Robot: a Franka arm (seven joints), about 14 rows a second.
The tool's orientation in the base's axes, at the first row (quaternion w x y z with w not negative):
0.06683, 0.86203, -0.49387, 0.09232
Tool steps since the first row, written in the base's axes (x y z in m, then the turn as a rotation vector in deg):
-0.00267, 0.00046, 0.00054, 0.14, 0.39, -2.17
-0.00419, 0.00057, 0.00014, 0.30, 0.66, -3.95
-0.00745, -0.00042, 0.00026, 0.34, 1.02, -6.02
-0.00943, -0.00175, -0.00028, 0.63, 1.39, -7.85
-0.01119, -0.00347, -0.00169, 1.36, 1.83, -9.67
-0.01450, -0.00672, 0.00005, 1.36, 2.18, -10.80
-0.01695, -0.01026, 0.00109, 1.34, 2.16, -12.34
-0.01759, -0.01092, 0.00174, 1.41, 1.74, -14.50
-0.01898, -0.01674, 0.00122, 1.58, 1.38, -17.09
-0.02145, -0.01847, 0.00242, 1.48, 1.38, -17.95
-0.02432, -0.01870, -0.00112, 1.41, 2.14, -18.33
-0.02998, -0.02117, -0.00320, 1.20, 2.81, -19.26
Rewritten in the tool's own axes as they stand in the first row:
-0.00159, 0.00209, -0.00087, -0.75, -0.37, 2.05
-0.00252, 0.00334, -0.00064, -1.29, -0.69, 3.74
-0.00328, 0.00665, -0.00086, -2.04, -0.95, 5.68
-0.00326, 0.00902, -0.00024, -2.62, -1.43, 7.42
-0.00301, 0.01137, 0.00132, -3.04, -2.33, 9.17
-0.00153, 0.01591, -0.00001, -3.59, -2.53, 10.20
0.00046, 0.01983, -0.00052, -3.93, -2.54, 11.70
0.00085, 0.02073, -0.00108, -4.03, -2.44, 13.90
0.00492, 0.02485, 0.00050, -4.22, -2.47, 16.51
0.00542, 0.02788, -0.00054, -4.47, -2.40, 17.34
0.00340, 0.03039, 0.00269, -5.23, -2.74, 17.54
0.00220, 0.03647, 0.00469, -6.10, -2.91, 18.29

